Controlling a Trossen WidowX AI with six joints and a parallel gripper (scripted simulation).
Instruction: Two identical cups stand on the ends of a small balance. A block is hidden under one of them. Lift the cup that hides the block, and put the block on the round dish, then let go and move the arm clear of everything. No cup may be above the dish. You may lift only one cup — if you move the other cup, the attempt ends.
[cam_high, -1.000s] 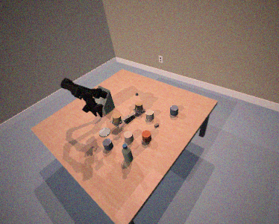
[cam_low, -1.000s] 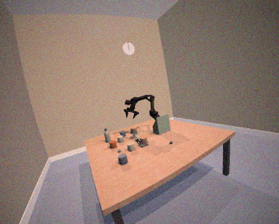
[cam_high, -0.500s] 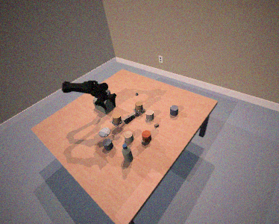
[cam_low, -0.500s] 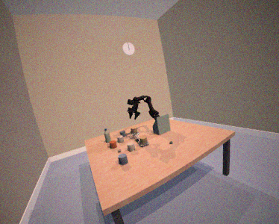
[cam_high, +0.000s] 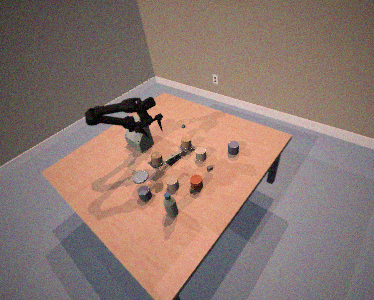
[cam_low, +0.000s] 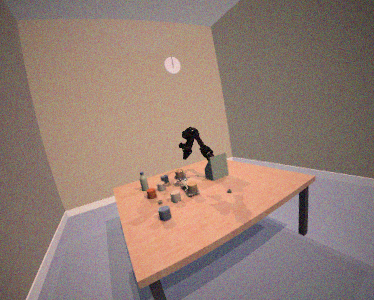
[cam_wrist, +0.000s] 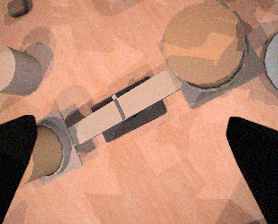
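Right now my gripper tip is 200 mm to the right of the tan cup, 170 mm above it and 60 mm short of it. From my gripper tip the other things lie so: round grey dish: 230 mm below, 190 mm to the right, 20 mm behind; then balance: 210 mm below, 50 mm to the left, 50 mm ahead; then orange cylinder: 310 mm ahead, 200 mm below, 30 mm to the right.
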